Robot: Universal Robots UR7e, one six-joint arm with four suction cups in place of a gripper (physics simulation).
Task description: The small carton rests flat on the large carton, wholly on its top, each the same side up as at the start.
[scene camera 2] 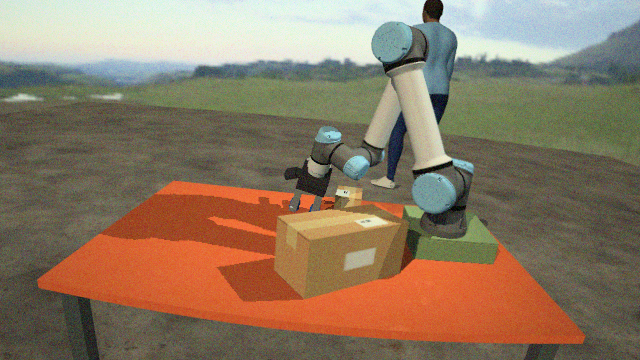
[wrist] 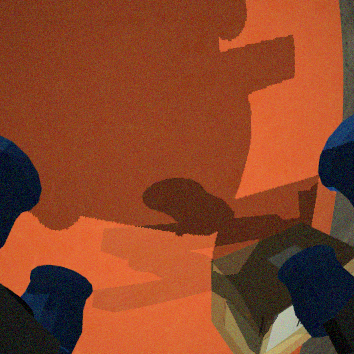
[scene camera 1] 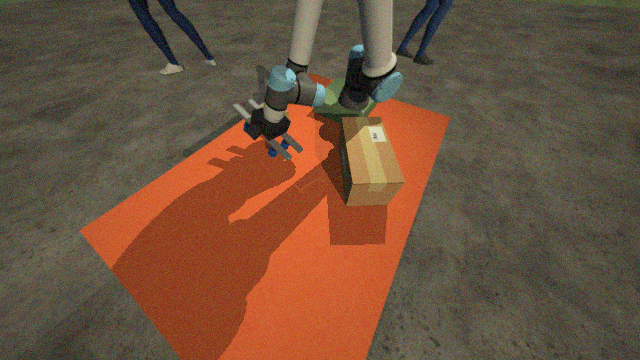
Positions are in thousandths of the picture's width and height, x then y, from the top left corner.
A large carton (scene camera 2: 499,701) is 92 cm from the lens.
